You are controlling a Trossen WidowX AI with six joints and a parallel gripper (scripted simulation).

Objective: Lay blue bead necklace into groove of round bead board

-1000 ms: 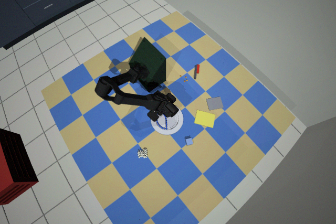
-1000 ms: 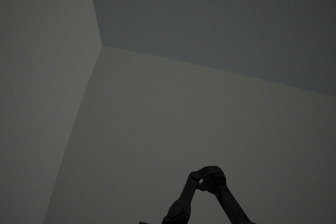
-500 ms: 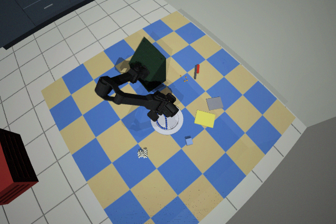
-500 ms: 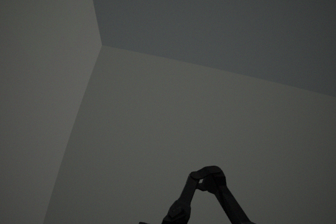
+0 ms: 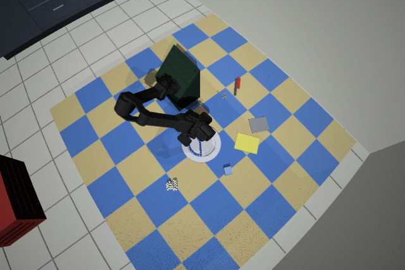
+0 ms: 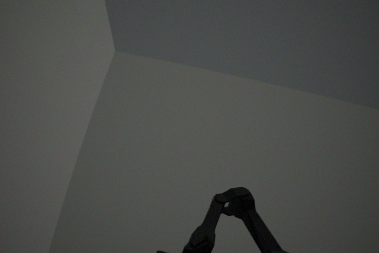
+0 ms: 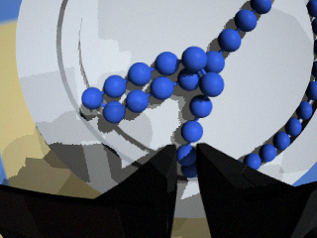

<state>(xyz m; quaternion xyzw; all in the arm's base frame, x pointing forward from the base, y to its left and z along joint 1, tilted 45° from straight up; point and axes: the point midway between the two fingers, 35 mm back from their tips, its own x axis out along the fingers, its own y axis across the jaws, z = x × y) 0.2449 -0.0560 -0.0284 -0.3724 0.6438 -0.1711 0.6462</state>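
Now: the round white bead board 5 cm ahead of my gripper tip and 1 cm below it. The rest, counted from my gripper tip: small blue cube: 24 cm ahead, 4 cm to the left, 1 cm below; grey square: 32 cm to the left, 13 cm ahead, 1 cm below; yellow pad: 20 cm to the left, 18 cm ahead, 1 cm below.
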